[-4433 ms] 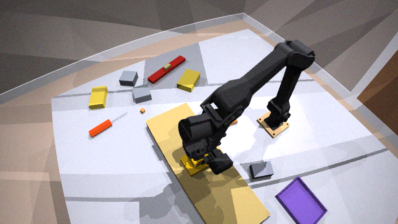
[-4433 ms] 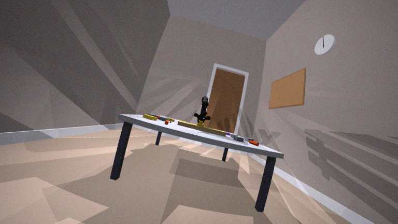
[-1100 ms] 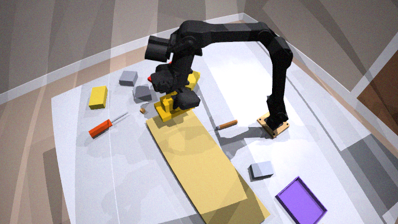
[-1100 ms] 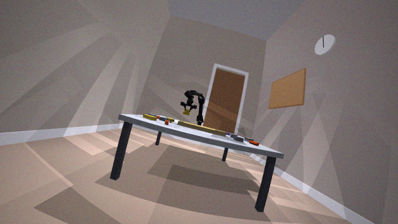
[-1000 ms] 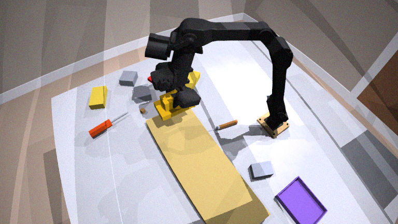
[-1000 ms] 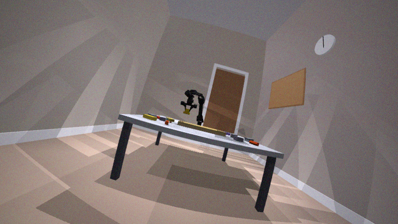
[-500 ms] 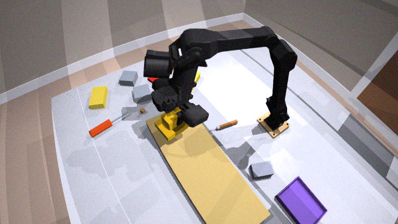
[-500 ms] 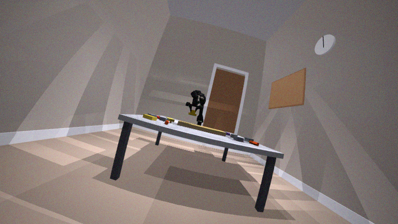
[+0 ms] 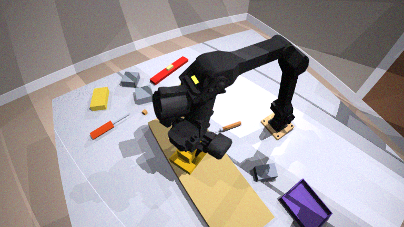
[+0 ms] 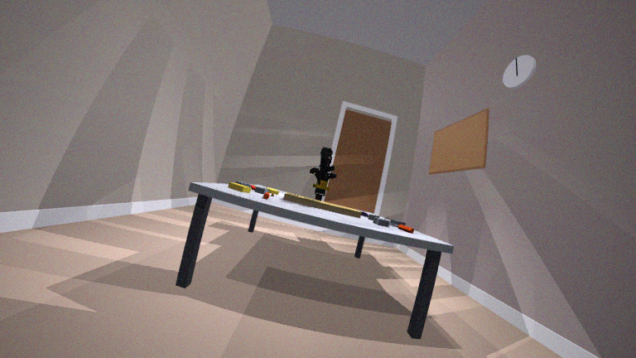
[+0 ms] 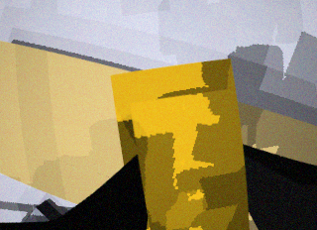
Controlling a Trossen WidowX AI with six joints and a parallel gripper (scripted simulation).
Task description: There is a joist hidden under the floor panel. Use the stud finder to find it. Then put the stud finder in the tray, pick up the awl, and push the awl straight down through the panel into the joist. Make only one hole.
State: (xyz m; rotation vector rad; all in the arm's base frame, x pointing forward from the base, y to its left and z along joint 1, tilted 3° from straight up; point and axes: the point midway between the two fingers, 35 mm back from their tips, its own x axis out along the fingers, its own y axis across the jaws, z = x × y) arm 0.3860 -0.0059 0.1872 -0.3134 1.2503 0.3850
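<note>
The purple tray lies 270 mm behind my gripper tip, 330 mm to the left of it and 140 mm below it. Also, from my gripper tip: awl: 190 mm behind, 90 mm to the right, 140 mm below; yellow stud finder: 20 mm behind, 10 mm to the right, 20 mm above; grey block: 220 mm behind, 140 mm to the left, 140 mm below.
</note>
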